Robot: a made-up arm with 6 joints. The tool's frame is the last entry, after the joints.
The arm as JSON. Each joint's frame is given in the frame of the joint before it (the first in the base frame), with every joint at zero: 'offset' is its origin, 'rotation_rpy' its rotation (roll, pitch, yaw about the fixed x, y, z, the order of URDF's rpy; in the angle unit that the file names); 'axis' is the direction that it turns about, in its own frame. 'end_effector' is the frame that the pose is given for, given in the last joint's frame.
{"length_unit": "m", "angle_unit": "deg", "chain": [
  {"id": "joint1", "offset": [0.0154, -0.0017, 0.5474], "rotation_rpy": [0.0, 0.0, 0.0], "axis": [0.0, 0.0, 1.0]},
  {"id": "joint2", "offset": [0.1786, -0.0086, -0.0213], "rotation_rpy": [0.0, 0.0, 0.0], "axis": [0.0, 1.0, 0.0]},
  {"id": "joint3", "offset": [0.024, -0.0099, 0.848], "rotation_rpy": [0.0, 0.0, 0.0], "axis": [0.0, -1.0, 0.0]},
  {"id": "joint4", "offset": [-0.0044, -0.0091, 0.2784], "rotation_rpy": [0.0, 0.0, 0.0], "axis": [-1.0, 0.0, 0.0]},
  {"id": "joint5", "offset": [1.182, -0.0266, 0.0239], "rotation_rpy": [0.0, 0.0, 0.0], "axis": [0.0, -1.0, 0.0]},
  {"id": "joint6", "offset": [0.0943, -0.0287, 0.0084], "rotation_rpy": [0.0, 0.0, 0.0], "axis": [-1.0, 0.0, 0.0]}
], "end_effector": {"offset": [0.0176, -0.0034, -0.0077], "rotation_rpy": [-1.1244, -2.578, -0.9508]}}
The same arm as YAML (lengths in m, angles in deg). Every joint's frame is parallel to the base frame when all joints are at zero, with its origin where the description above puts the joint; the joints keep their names.
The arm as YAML. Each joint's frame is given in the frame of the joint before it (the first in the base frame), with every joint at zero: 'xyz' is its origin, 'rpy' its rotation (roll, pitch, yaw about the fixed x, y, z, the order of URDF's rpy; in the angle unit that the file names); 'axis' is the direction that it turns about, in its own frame. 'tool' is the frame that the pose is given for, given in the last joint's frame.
units:
  length: m
  angle: deg
joints:
  - name: joint1
    type: revolute
    origin:
      xyz: [0.0154, -0.0017, 0.5474]
      rpy: [0.0, 0.0, 0.0]
    axis: "+z"
  - name: joint2
    type: revolute
    origin:
      xyz: [0.1786, -0.0086, -0.0213]
      rpy: [0.0, 0.0, 0.0]
    axis: "+y"
  - name: joint3
    type: revolute
    origin:
      xyz: [0.024, -0.0099, 0.848]
      rpy: [0.0, 0.0, 0.0]
    axis: "-y"
  - name: joint4
    type: revolute
    origin:
      xyz: [-0.0044, -0.0091, 0.2784]
      rpy: [0.0, 0.0, 0.0]
    axis: "-x"
  - name: joint5
    type: revolute
    origin:
      xyz: [1.182, -0.0266, 0.0239]
      rpy: [0.0, 0.0, 0.0]
    axis: "-y"
  - name: joint6
    type: revolute
    origin:
      xyz: [0.0943, -0.0287, 0.0084]
      rpy: [0.0, 0.0, 0.0]
    axis: "-x"
tool:
  origin:
    xyz: [0.0176, -0.0034, -0.0077]
    rpy: [-1.12, -2.58, -0.95]

